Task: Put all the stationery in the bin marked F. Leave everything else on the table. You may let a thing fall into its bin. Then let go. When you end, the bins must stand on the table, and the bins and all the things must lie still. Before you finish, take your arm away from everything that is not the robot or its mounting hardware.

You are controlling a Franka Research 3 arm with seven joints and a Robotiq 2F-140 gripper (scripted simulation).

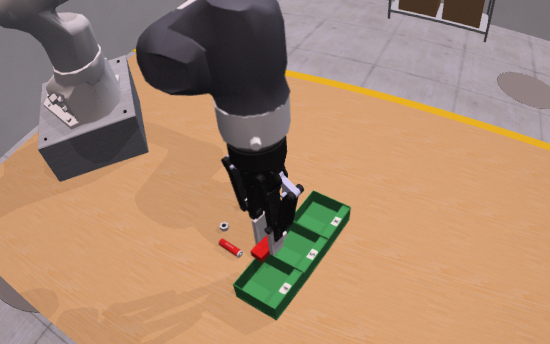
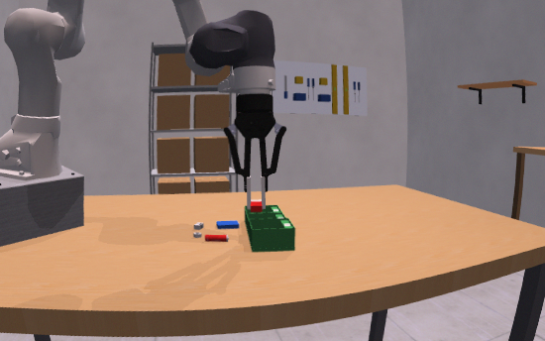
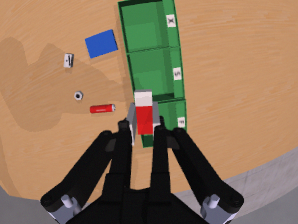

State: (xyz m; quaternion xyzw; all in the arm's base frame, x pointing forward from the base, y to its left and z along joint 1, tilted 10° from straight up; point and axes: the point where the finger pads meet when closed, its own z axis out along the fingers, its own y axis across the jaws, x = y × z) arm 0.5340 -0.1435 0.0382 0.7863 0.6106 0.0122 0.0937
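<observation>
The green three-compartment bin is 3 cm ahead of my hand, 4 cm to the left of it and 8 cm below it. The rest, counted from my hand: flat blue block 4 cm behind, 12 cm to the left, 10 cm below; red cylinder 9 cm behind, 10 cm below; eraser 3 cm below.
</observation>
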